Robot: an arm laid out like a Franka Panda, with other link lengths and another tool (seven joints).
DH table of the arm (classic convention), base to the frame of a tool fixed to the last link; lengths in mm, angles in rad. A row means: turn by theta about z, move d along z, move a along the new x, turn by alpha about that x. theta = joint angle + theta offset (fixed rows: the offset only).
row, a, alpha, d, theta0
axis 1, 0, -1.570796, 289.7, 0
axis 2, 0, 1.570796, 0, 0
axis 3, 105.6, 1.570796, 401.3, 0
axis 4, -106.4, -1.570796, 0, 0
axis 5, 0, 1.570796, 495.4, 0
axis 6, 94.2, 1.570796, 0, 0
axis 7, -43.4, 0.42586, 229.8, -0.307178
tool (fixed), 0, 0, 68.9, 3.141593
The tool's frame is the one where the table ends.
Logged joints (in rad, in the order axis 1, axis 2, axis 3, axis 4, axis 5, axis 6, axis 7), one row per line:
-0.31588 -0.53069 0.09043 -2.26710 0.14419 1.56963 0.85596
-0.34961 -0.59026 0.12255 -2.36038 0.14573 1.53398 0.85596
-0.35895 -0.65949 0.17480 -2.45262 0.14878 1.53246 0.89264
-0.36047 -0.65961 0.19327 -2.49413 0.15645 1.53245 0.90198
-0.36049 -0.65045 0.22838 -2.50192 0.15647 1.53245 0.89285
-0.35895 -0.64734 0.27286 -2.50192 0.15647 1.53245 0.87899
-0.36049 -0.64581 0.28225 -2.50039 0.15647 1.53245 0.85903
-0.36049 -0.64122 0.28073 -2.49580 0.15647 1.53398 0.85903
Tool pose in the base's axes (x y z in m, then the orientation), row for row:
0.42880 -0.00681 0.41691 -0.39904 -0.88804 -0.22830 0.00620
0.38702 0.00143 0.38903 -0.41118 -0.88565 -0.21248 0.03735
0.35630 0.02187 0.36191 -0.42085 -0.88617 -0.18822 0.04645
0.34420 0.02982 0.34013 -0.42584 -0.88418 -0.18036 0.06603
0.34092 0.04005 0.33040 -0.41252 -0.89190 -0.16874 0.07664
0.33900 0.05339 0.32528 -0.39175 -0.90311 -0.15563 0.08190
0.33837 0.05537 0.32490 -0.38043 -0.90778 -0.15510 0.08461
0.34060 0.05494 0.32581 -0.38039 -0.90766 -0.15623 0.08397
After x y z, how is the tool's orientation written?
As a quaternion, x y z w.
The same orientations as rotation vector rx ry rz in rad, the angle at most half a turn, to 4 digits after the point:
-1.2487 -2.7789 -0.7144
-1.2619 -2.7181 -0.6521
-1.2844 -2.7046 -0.5744
-1.2843 -2.6667 -0.5440
-1.2363 -2.6730 -0.5057
-1.1704 -2.6982 -0.4650
-1.1348 -2.7078 -0.4626
-1.1351 -2.7084 -0.4662

